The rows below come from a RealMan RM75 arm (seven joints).
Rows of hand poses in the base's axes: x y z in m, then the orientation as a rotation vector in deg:
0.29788 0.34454 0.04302 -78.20 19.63 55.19
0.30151 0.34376 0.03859 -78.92 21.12 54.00
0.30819 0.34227 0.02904 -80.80 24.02 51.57
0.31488 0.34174 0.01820 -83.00 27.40 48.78
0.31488 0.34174 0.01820 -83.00 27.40 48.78
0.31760 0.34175 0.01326 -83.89 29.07 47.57
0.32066 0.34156 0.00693 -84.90 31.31 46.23
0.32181 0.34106 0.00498 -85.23 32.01 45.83
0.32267 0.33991 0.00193 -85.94 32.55 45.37
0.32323 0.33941 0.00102 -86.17 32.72 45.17
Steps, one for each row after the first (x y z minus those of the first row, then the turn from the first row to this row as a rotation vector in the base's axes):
0.00363 -0.00078 -0.00443 -1.21 -0.02 -1.33
0.01031 -0.00227 -0.01398 -4.01 -0.26 -3.82
0.01700 -0.00280 -0.02482 -7.34 -0.49 -6.61
0.01700 -0.00280 -0.02482 -7.34 -0.49 -6.61
0.01972 -0.00279 -0.02976 -8.85 -0.45 -7.92
0.02278 -0.00298 -0.03609 -10.74 -0.16 -9.51
0.02393 -0.00348 -0.03804 -11.34 -0.06 -9.98
0.02479 -0.00463 -0.04109 -12.20 -0.21 -10.29
0.02535 -0.00513 -0.04200 -12.47 -0.29 -10.42

